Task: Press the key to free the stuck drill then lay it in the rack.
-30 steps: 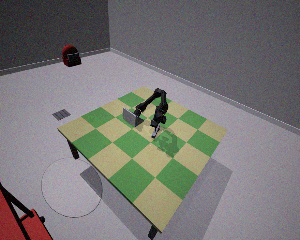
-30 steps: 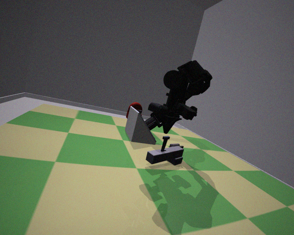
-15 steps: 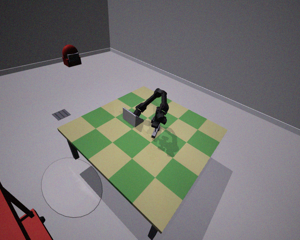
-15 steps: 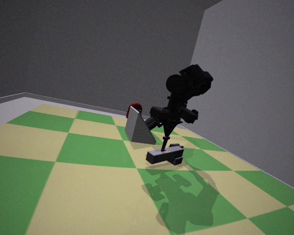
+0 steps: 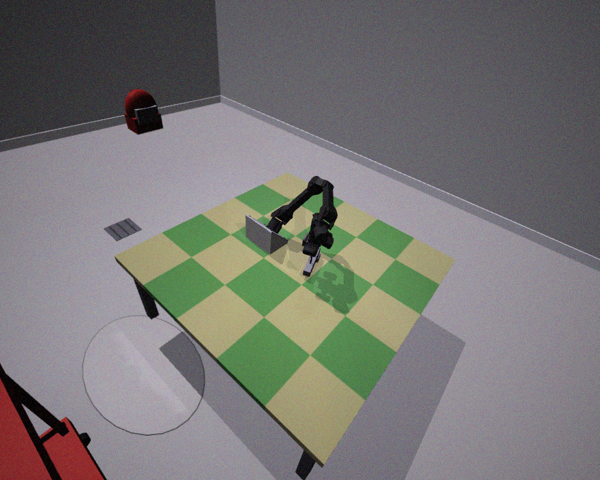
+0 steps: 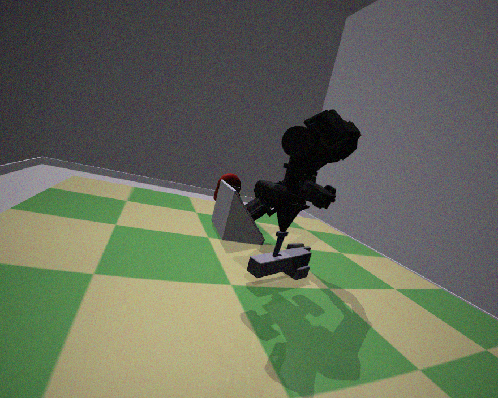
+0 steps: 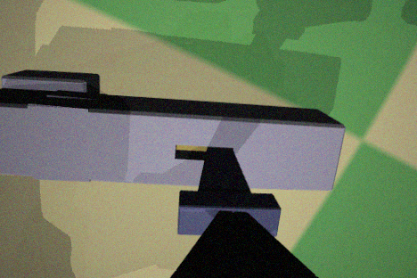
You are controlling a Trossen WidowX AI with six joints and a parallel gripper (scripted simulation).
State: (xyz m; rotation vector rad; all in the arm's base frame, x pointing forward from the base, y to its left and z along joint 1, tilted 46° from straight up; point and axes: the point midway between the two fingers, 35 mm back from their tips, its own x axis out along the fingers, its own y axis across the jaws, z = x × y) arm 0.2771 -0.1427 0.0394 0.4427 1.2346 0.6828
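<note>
Now: gripper tip 3 cm above the dark key. The rest, counted from my gripper tip: grey block: 1 cm behind, 4 cm to the left, 8 cm below; drill: 1 cm behind, 6 cm to the left, 7 cm below; rack: 12 cm behind, 18 cm to the left, 10 cm below.
</note>
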